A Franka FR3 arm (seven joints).
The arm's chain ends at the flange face. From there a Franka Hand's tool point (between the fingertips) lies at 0.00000 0.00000 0.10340 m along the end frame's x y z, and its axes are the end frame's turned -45 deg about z.
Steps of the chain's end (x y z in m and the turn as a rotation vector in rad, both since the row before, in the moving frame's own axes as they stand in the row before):
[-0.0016, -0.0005, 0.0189, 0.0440, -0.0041, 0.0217]
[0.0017, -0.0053, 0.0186, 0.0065, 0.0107, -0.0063]
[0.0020, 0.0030, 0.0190, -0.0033, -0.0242, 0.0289]
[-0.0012, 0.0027, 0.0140, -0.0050, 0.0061, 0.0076]
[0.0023, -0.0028, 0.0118, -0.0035, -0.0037, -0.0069]
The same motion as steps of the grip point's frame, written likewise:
[0.0022, -0.0050, 0.0188, 0.0340, 0.0282, 0.0217]
[0.0062, -0.0022, 0.0186, -0.0030, 0.0122, -0.0063]
[-0.0027, 0.0020, 0.0190, 0.0148, -0.0194, 0.0289]
[-0.0027, 0.0019, 0.0140, -0.0078, 0.0008, 0.0076]
[0.0031, -0.0004, 0.0118, 0.0001, -0.0051, -0.0069]

